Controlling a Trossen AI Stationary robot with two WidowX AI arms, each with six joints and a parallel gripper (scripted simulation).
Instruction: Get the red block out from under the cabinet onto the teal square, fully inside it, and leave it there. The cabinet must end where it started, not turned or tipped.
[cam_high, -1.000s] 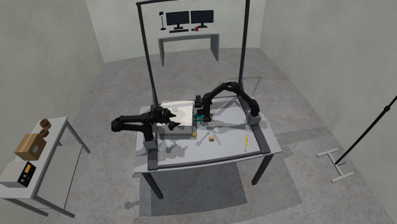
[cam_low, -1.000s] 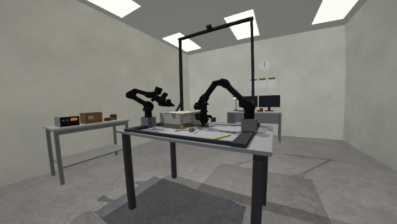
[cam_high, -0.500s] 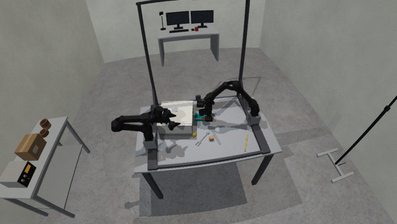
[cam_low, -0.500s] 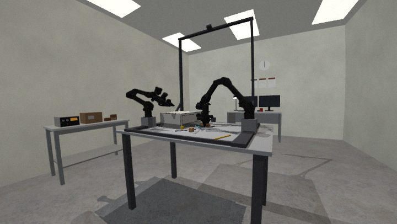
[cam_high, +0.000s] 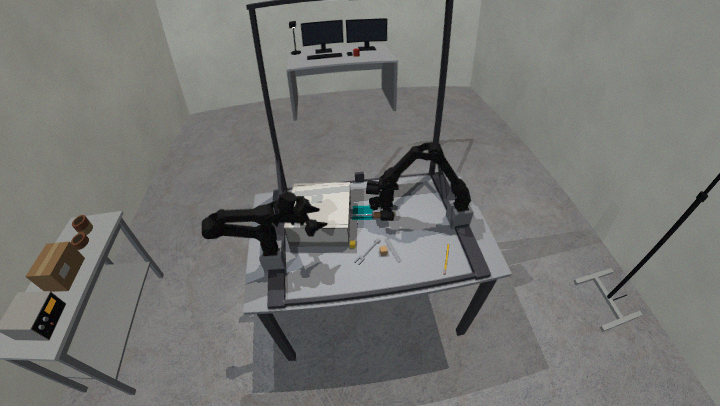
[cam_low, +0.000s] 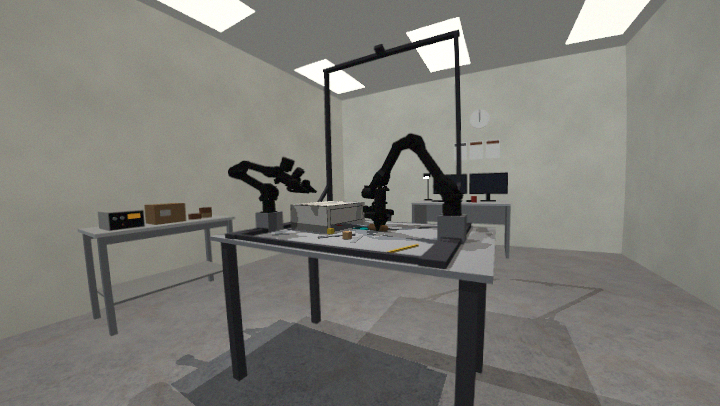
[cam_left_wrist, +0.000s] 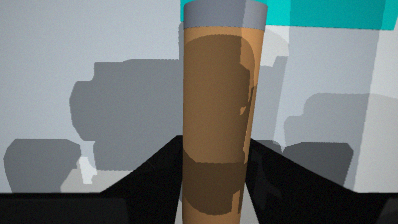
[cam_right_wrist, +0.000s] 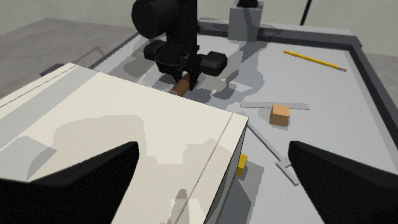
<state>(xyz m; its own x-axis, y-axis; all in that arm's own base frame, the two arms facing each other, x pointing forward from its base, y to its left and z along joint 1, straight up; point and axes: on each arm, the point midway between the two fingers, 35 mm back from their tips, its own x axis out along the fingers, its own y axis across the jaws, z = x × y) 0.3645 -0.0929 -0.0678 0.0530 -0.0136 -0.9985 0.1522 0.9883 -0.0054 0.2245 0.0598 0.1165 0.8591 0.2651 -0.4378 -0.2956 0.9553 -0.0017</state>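
Now: the teal square 6 cm behind my left hand, 10 cm to the right of it and 3 cm below it. From my left hand the other things lie so: hook tool (7 cm behind, 13 cm to the right, 2 cm below).
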